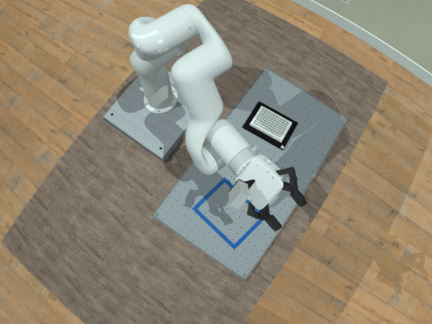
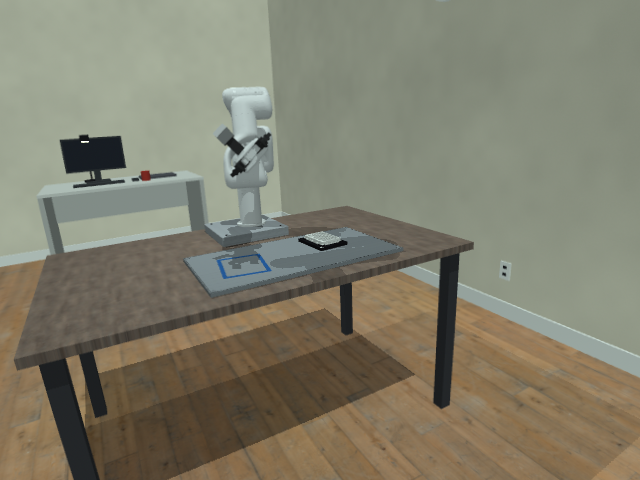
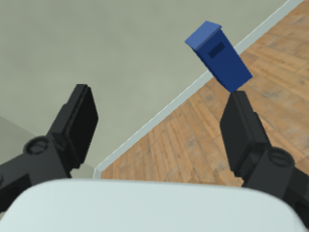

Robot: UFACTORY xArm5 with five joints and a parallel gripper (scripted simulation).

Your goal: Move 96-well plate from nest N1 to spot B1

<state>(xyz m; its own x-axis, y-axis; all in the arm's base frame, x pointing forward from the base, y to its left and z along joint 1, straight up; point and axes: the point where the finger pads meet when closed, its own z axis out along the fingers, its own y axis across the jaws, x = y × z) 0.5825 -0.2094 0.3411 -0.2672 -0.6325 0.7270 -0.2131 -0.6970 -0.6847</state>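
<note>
My hand is 35 cm above the white 96-well plate, 34 cm to the right of it and 20 cm past it. From my hand the other things lie so: black plate nest N1: 36 cm below, 34 cm to the left, 20 cm behind.
</note>
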